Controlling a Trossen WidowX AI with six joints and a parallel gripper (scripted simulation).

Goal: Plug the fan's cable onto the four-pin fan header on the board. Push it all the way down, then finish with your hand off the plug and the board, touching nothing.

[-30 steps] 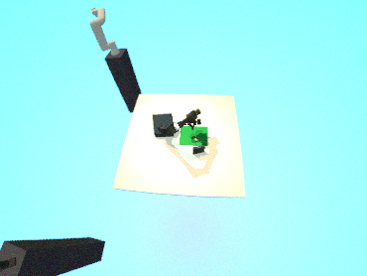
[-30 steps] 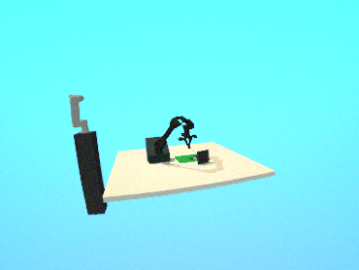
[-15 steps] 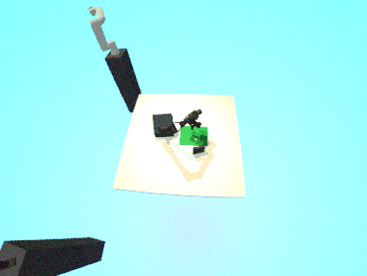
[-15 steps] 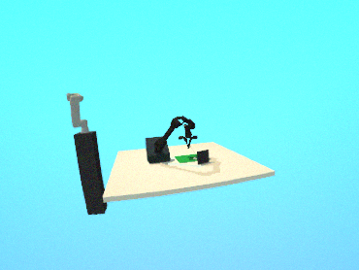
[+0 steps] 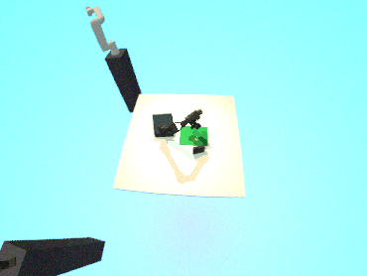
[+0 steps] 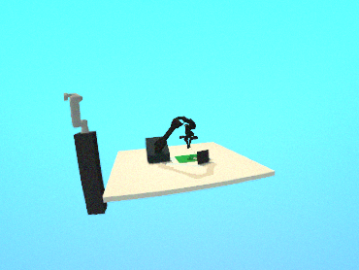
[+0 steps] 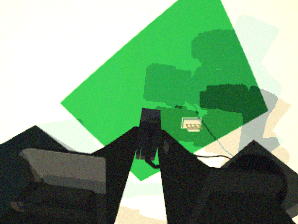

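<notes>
Right now the green board is 2 cm ahead of my gripper tip, 3 cm to the right of it and 14 cm below it. The rest, counted from my gripper tip: fan cable plug (1 cm to the right, 1 cm below); then four-pin fan header (4 cm ahead, 9 cm to the right, 12 cm below); then dark fan (7 cm ahead, 22 cm to the right, 6 cm below).
</notes>
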